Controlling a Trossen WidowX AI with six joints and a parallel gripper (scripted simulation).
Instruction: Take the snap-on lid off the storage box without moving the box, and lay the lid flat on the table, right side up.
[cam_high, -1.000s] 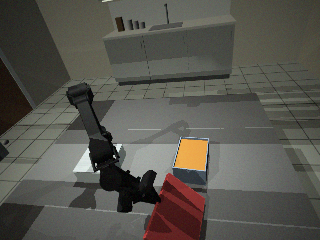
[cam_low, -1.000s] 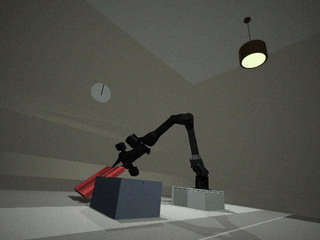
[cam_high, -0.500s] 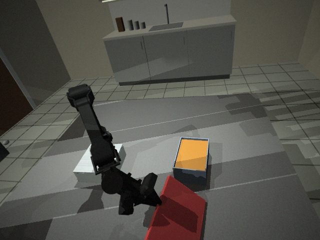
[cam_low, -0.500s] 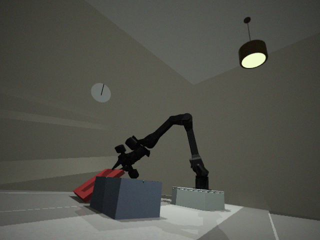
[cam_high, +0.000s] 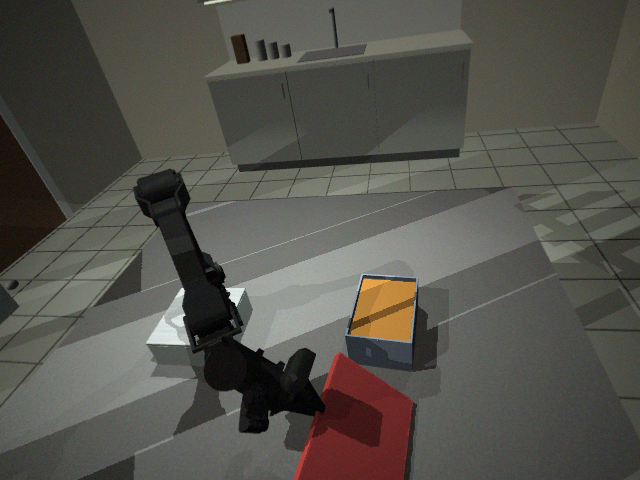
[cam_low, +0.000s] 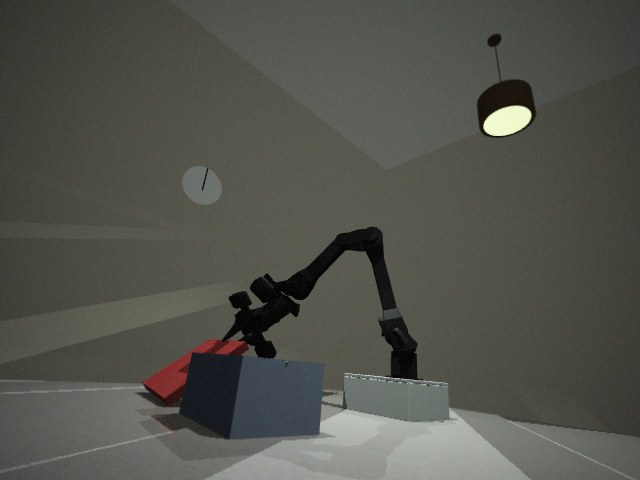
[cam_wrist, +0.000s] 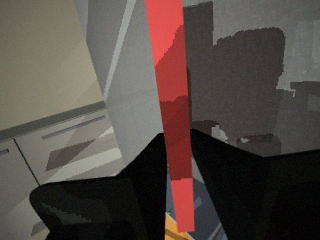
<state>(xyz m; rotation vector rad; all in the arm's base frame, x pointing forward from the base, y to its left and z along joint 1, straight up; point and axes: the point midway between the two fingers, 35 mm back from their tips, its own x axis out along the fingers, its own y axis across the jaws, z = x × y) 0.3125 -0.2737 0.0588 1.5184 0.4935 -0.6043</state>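
My gripper tip is now 70 mm short of the red lid, 10 mm to the left of it and 50 mm above it. Also, from my gripper tip: storage box: 80 mm ahead, 280 mm to the left, 70 mm below.
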